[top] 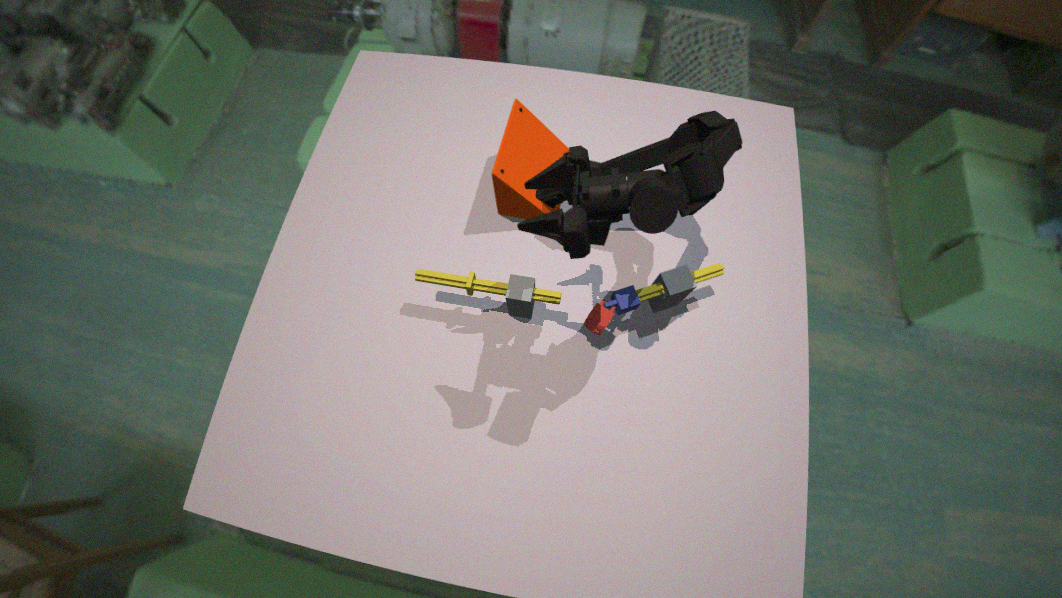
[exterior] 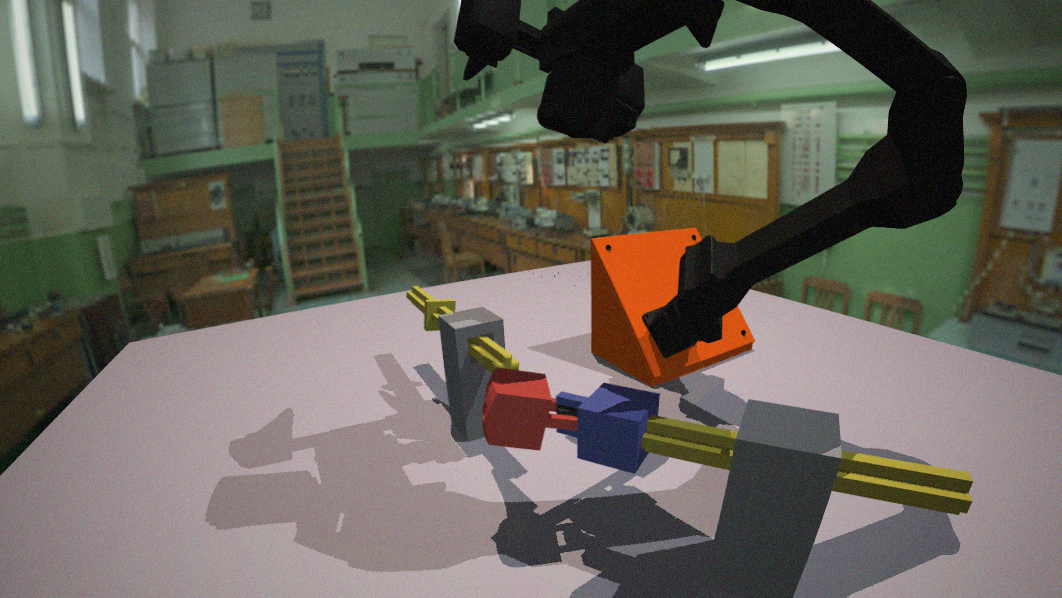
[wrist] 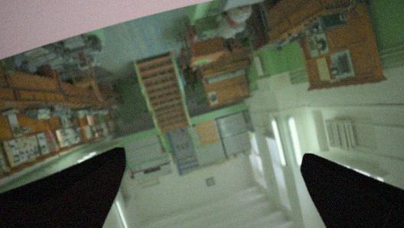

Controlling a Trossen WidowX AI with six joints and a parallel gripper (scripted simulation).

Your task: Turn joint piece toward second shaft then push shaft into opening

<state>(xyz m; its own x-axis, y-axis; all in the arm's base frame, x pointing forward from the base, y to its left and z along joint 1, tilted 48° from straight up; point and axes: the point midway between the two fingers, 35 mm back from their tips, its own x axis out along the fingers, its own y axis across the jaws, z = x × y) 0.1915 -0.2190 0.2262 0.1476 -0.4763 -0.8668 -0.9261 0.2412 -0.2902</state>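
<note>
The red joint piece is 8 cm ahead of my gripper tip, 16 cm to the left of it and 24 cm below it.
</note>
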